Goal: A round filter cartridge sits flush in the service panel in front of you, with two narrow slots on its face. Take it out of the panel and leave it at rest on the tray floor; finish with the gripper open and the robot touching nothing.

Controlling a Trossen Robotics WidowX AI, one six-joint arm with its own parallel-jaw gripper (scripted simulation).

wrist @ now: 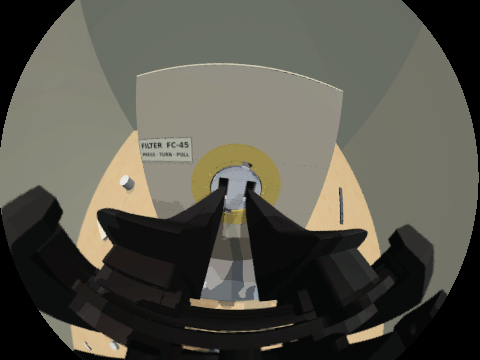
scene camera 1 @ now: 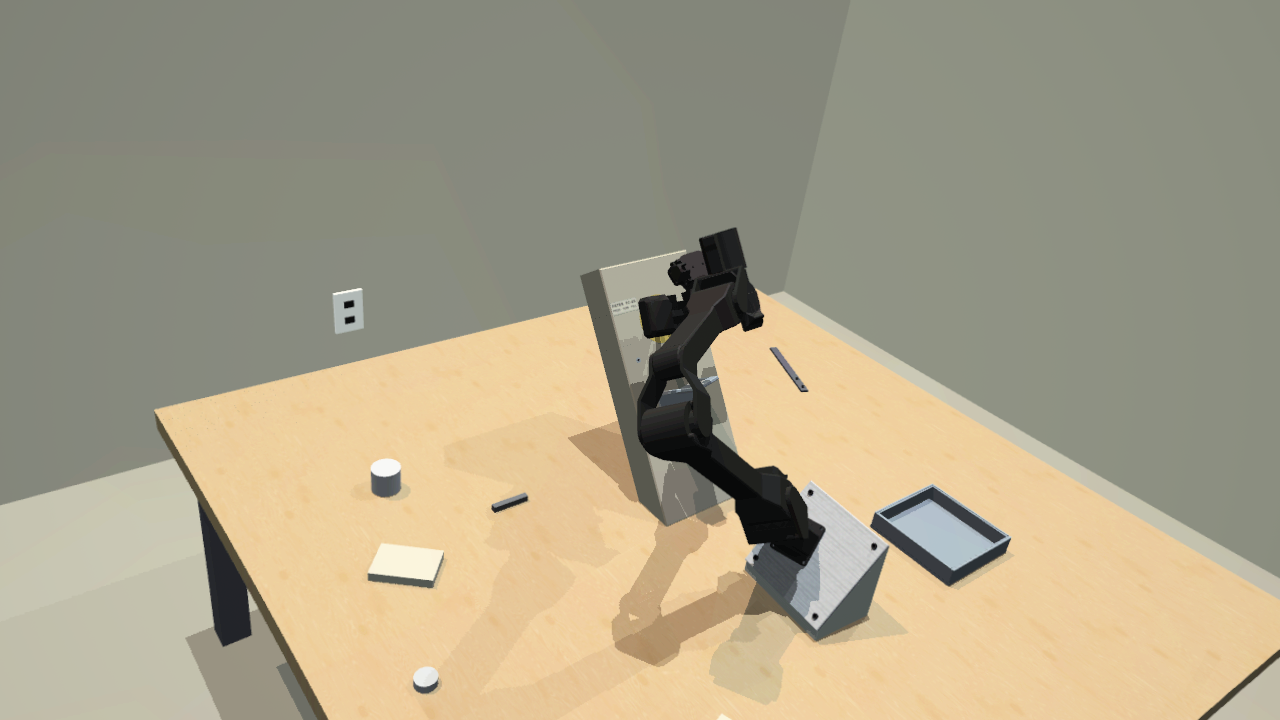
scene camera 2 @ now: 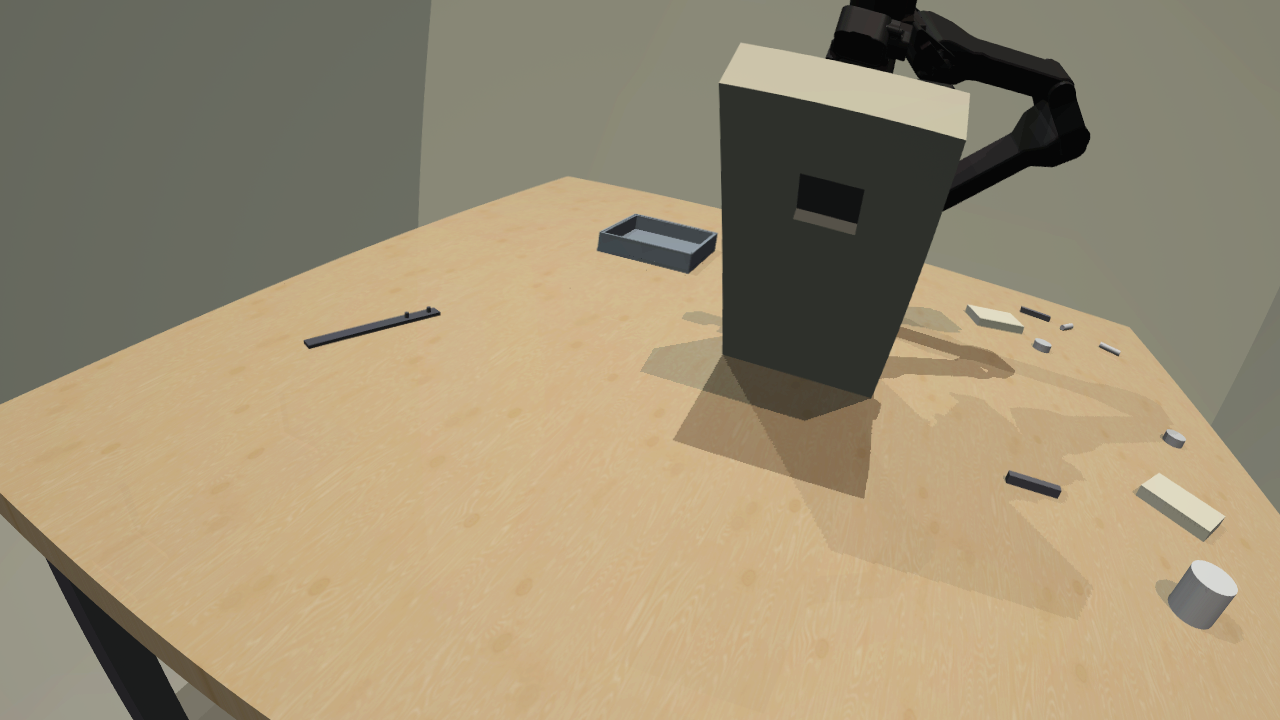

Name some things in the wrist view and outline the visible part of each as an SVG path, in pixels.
A round grey filter cartridge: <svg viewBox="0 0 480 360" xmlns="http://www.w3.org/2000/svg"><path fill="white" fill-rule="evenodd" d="M247 161L243 161L243 165L229 165L229 167L217 171L215 176L213 176L211 183L212 192L215 192L220 187L225 187L224 208L244 209L248 191L256 192L260 196L261 181L257 173L249 167Z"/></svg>
